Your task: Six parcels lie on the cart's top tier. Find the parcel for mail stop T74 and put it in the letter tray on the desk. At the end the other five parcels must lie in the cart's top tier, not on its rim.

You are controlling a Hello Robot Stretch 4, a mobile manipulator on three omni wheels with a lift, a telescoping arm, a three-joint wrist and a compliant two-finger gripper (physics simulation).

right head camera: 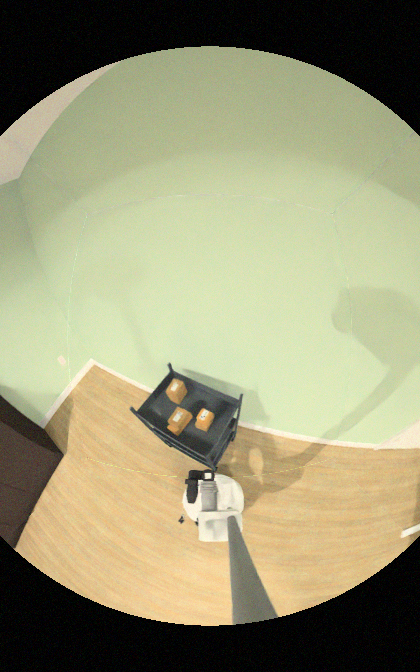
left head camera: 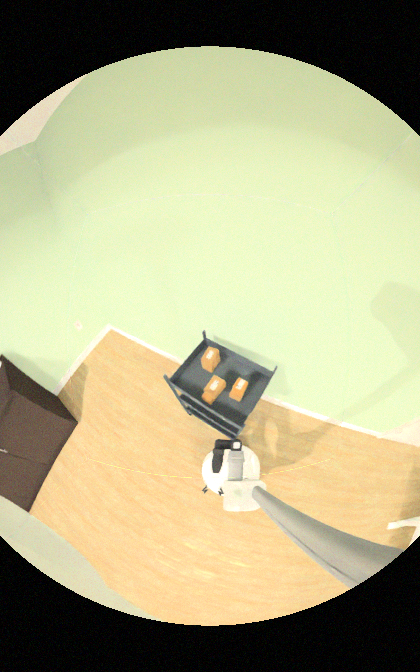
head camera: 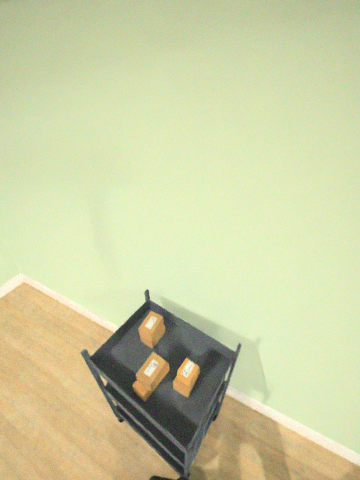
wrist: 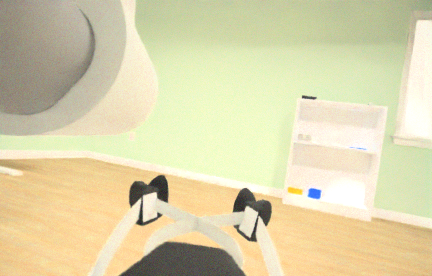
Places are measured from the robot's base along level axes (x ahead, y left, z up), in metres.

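Pixels of known places: gripper, between the fingertips: (wrist: 201, 198).
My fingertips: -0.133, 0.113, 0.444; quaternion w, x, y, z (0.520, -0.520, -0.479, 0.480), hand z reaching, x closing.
Behind a point stands the place of what it marks, as x, y, z.
The dark cart (head camera: 192, 332) @[0.613, -0.019, 0.658] (left head camera: 242, 356) (right head camera: 212, 392) stands in front of my base, near the wall. On its top tier lie several brown parcels with white labels, too small to read. One parcel (head camera: 151, 327) @[0.578, 0.143, 0.736] (left head camera: 210, 358) (right head camera: 176, 390) is at the back left. A middle parcel (head camera: 154, 369) @[0.425, 0.108, 0.737] (left head camera: 215, 385) (right head camera: 180, 416) has a smaller brown one (head camera: 143, 390) @[0.377, 0.141, 0.687] against it. Another parcel (head camera: 187, 375) @[0.414, -0.003, 0.736] (left head camera: 239, 388) (right head camera: 205, 419) is to the right. My gripper (left head camera: 213, 491) (right head camera: 189, 521) (wrist: 201, 198) @[-0.133, 0.113, 0.444] is open and empty, beside my base, away from the cart. The letter tray does not show.
A dark brown cabinet (left head camera: 37, 440) (right head camera: 25, 465) stands at the left. A white foot, seemingly the desk's (left head camera: 404, 524) (right head camera: 412, 531), shows at the right edge. In the wrist view a white shelf unit (wrist: 327, 207) @[-2.363, 1.514, 0.021] stands against the green wall, left of a window (wrist: 421, 85) @[-2.347, 2.289, 1.335].
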